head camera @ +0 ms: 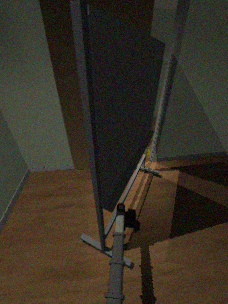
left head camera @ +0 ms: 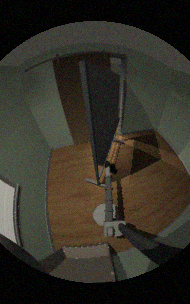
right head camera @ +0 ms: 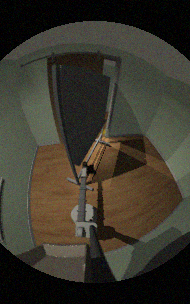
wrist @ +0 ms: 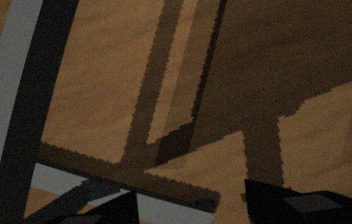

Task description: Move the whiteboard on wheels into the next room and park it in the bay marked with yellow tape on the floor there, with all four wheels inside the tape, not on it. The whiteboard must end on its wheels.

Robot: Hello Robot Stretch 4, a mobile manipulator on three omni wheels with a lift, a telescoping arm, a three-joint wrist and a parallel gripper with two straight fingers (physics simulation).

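Frame: origin at the robot's base, x back, y right, z up, level; metres.
Where they show: gripper, fingertip midpoint: (head camera: 129, 231) (left head camera: 111, 173) (right head camera: 90, 174) (wrist: 191, 201).
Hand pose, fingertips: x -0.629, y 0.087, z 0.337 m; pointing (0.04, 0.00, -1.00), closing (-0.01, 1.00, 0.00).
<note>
After its pixels a point has its place.
The whiteboard (head camera: 125, 100) {z 1.324, x -0.855, y -0.011 m} (left head camera: 104, 110) {z 1.236, x -0.825, y -0.023 m} (right head camera: 82, 105) {z 1.296, x -0.821, y -0.024 m} stands upright, seen at a slant, its dark panel running away toward the back wall. Its near foot (head camera: 92, 241) {z 0.072, x -0.613, y -0.252 m} (wrist: 177, 206) {z 0.073, x -0.519, y 0.057 m} lies on the floor, and its far foot (head camera: 151, 171) {z 0.059, x -1.672, y 0.433 m} is by a pale post. Its near upright (wrist: 31, 100) {z 0.303, x -0.721, y -0.055 m} crosses the left of the wrist view. My gripper (head camera: 129, 216) (wrist: 191, 201) {z 0.337, x -0.629, y 0.087 m} is open and empty, right of the near upright and above the near foot's right part. The wheels are too dark and small to make out. A small yellow patch (head camera: 148, 151) (right head camera: 104, 133) shows by the post; the bay's outline does not show.
A pale post (head camera: 162, 105) {z 0.964, x -2.038, y 0.482 m} rises right of the board's far end. A brown door-like panel (head camera: 62, 75) {z 1.353, x -1.673, y -0.712 m} (left head camera: 72, 100) {z 1.166, x -1.707, y -0.571 m} stands behind the board, below an overhead rail. A grey-brown open box (left head camera: 87, 252) {z 0.073, x 0.781, y -0.270 m} is near the bottom. A white ribbed panel (left head camera: 7, 215) {z 0.905, x 0.273, y -1.079 m} is at left. Shadows cross the floor at right.
</note>
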